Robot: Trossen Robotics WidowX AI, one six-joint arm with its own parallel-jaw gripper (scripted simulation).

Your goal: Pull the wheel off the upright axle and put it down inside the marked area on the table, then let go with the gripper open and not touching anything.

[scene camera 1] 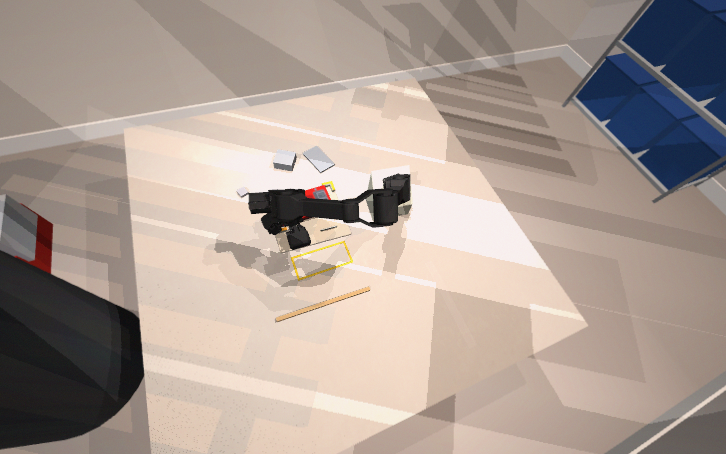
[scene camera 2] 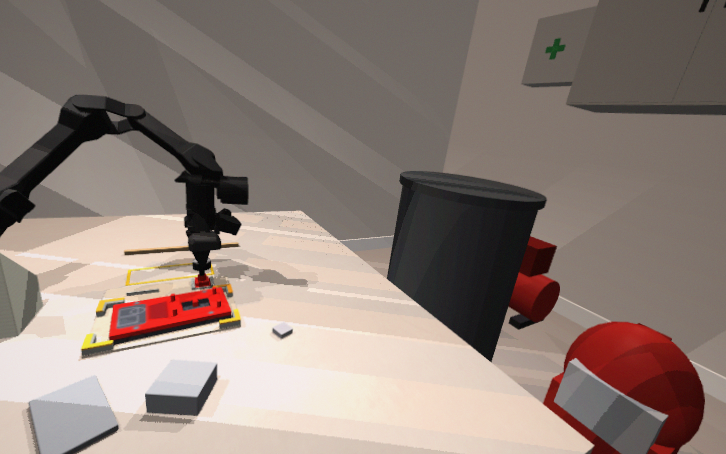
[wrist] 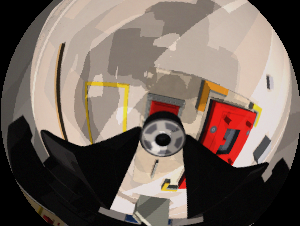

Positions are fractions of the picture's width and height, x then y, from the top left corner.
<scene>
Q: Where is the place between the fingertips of the gripper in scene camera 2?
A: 0.28, 0.58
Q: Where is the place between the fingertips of the gripper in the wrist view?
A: At 0.55, 0.60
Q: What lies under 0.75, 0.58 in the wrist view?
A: A red fixture board.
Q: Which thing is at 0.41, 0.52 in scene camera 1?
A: The gripper.
</scene>
